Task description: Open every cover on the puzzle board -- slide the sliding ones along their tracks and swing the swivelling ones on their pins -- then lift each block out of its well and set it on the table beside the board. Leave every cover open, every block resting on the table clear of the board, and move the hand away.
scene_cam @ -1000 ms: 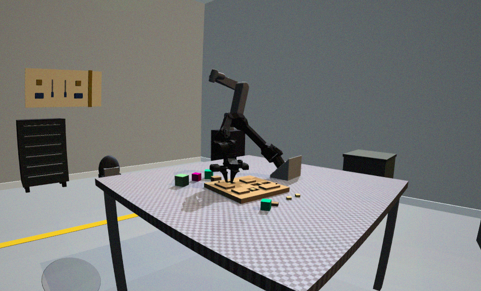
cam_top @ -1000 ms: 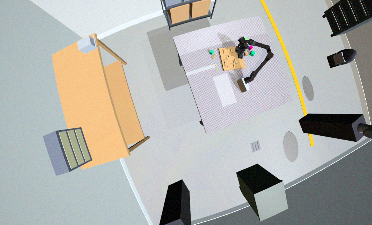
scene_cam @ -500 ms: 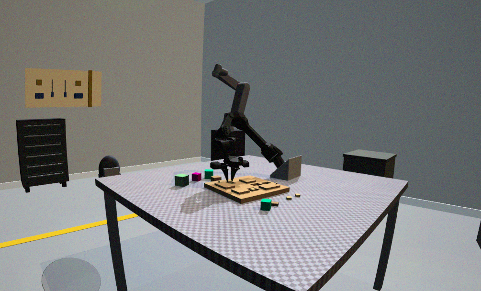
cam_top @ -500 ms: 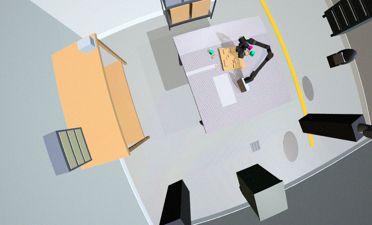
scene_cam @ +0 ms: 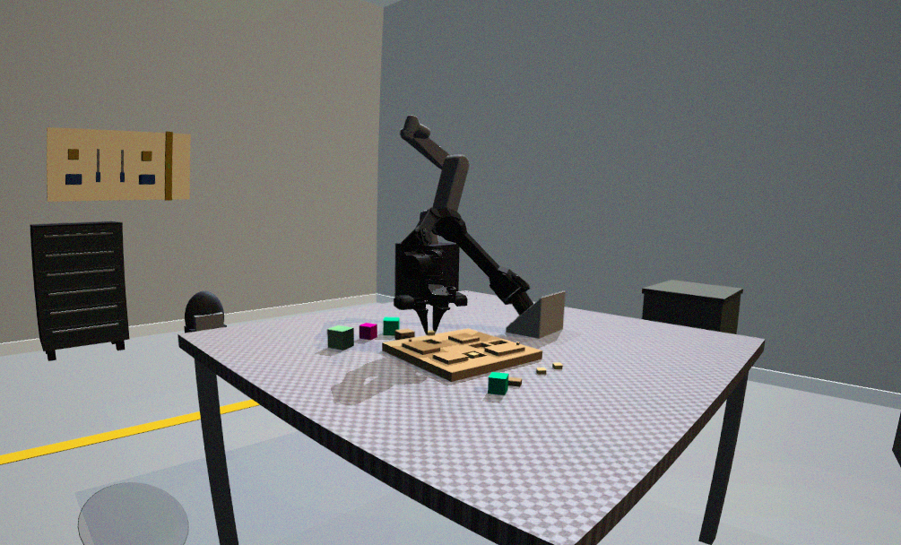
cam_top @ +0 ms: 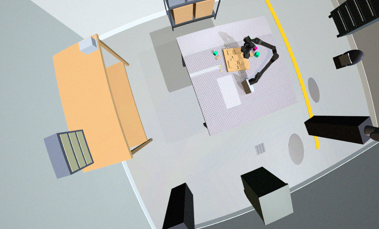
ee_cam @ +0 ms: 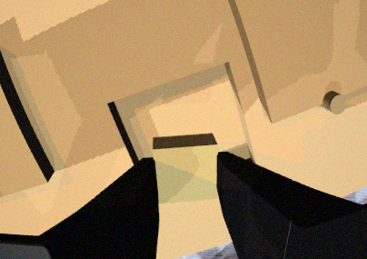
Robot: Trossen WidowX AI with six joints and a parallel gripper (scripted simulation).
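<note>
Now: gripper tip 100 mm to the right of the puzzle board, 30 mm above it and 10 mm short of it. Also, from my gripper tip: magenta block (210 mm to the right, 30 mm below, 10 mm ahead); light green block (200 mm to the right, 130 mm ahead, 20 mm below).
</note>
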